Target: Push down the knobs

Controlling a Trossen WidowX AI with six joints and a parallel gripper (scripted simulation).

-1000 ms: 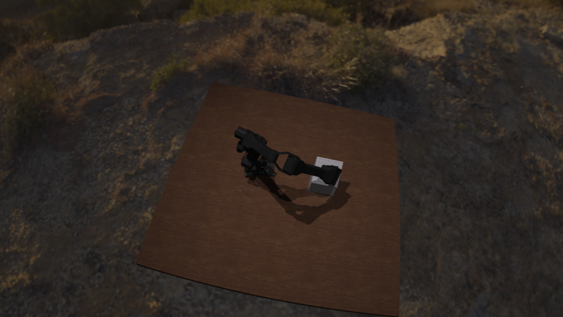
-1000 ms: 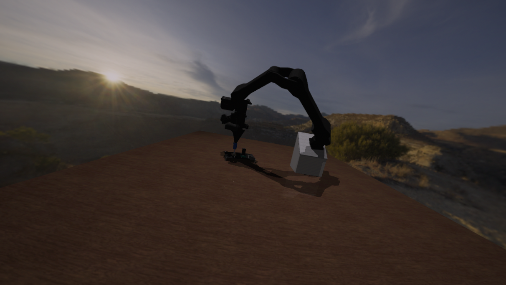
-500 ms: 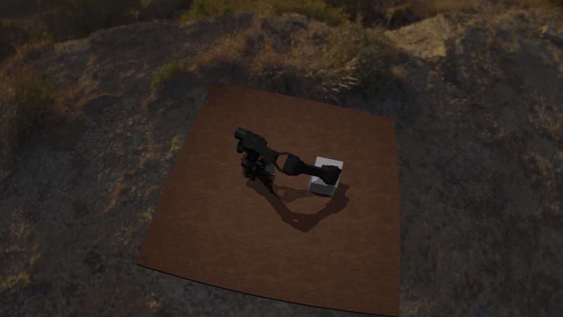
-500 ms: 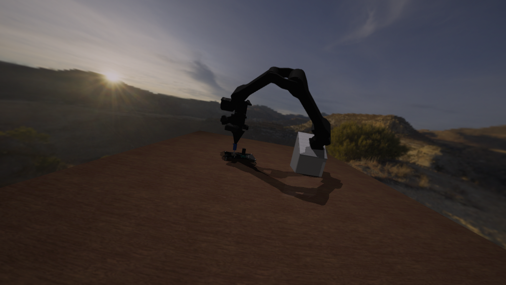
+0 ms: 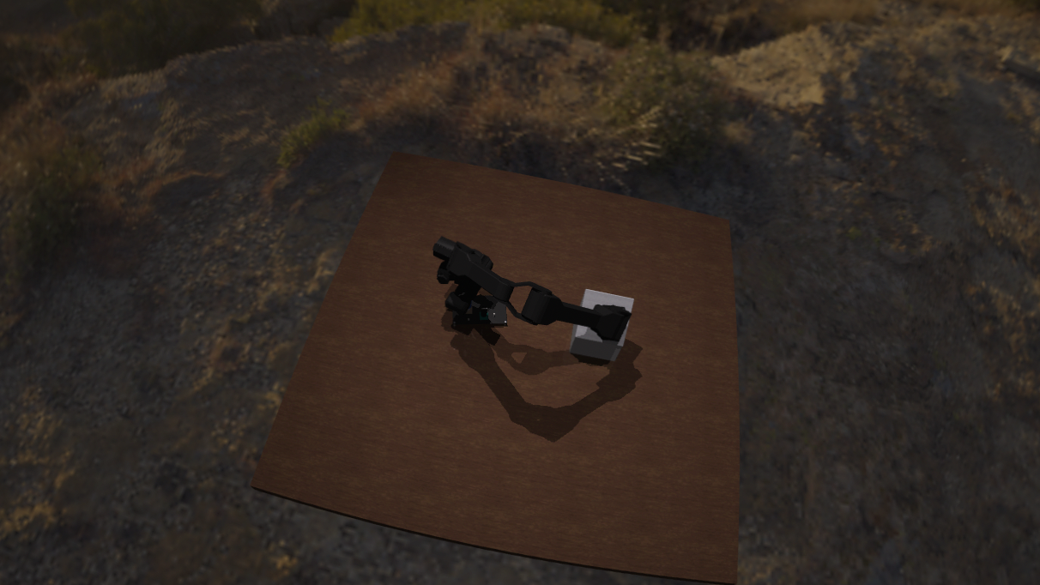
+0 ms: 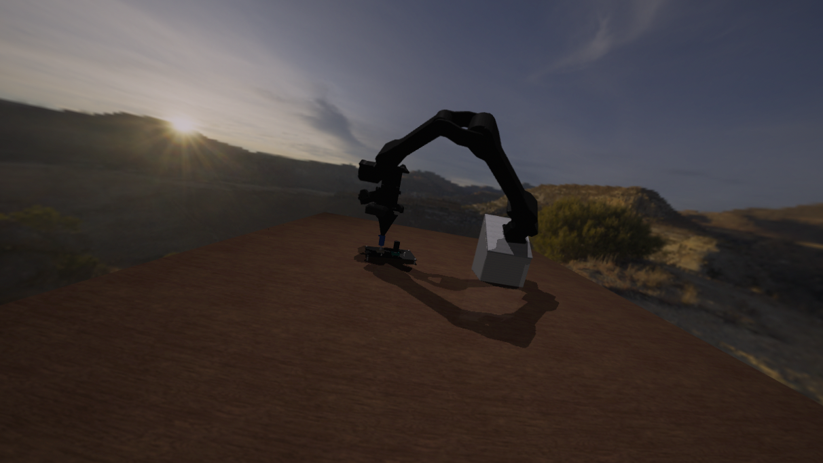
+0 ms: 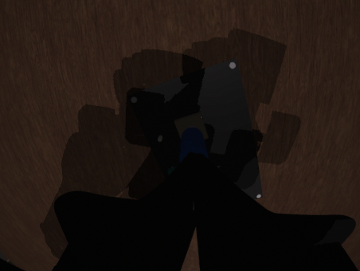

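Right now the black knob is 50 mm behind my gripper tip, 20 mm to the left of it and 20 mm below it. The rest, counted from my gripper tip: blue knob 10 mm below.
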